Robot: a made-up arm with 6 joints. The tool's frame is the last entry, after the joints.
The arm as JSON. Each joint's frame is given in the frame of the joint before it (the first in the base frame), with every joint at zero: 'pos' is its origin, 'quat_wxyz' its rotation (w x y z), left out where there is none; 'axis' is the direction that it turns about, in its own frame. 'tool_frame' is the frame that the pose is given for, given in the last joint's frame.
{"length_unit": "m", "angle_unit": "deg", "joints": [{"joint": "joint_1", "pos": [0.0, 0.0, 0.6], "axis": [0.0, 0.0, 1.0]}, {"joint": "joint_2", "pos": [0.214, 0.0, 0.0], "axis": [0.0, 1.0, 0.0]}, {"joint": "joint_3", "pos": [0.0, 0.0, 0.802], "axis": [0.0, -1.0, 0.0]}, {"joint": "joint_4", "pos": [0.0, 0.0, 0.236], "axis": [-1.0, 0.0, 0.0]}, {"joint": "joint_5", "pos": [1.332, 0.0, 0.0], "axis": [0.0, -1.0, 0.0]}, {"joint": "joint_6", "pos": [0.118, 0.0, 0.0], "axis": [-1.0, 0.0, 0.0]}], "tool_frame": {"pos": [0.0, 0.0, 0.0]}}
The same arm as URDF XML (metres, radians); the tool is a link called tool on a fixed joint. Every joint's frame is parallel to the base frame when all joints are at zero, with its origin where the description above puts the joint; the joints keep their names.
<robot name="arm">
  <link name="base"/>
  <link name="link1"/>
  <link name="link2"/>
  <link name="link3"/>
  <link name="link4"/>
  <link name="link5"/>
  <link name="link6"/>
  <link name="tool"/>
  <joint name="joint_1" type="continuous">
    <parent link="base"/>
    <child link="link1"/>
    <origin xyz="0.0000 0.0000 0.6000" rpy="0.0000 0.0000 0.0000"/>
    <axis xyz="0 0 1"/>
  </joint>
  <joint name="joint_2" type="continuous">
    <parent link="link1"/>
    <child link="link2"/>
    <origin xyz="0.2140 0.0000 0.0000" rpy="0.0000 0.0000 0.0000"/>
    <axis xyz="0 1 0"/>
  </joint>
  <joint name="joint_3" type="continuous">
    <parent link="link2"/>
    <child link="link3"/>
    <origin xyz="0.0000 0.0000 0.8020" rpy="0.0000 0.0000 0.0000"/>
    <axis xyz="0 -1 0"/>
  </joint>
  <joint name="joint_4" type="continuous">
    <parent link="link3"/>
    <child link="link4"/>
    <origin xyz="0.0000 0.0000 0.2360" rpy="0.0000 0.0000 0.0000"/>
    <axis xyz="-1 0 0"/>
  </joint>
  <joint name="joint_5" type="continuous">
    <parent link="link4"/>
    <child link="link5"/>
    <origin xyz="1.3320 0.0000 0.0000" rpy="0.0000 0.0000 0.0000"/>
    <axis xyz="0 -1 0"/>
  </joint>
  <joint name="joint_6" type="continuous">
    <parent link="link5"/>
    <child link="link6"/>
    <origin xyz="0.1180 0.0000 0.0000" rpy="0.0000 0.0000 0.0000"/>
    <axis xyz="-1 0 0"/>
  </joint>
  <joint name="tool_joint" type="fixed">
    <parent link="link6"/>
    <child link="tool"/>
    <origin xyz="0.0000 0.0000 0.0000" rpy="0.0000 0.0000 0.0000"/>
  </joint>
</robot>

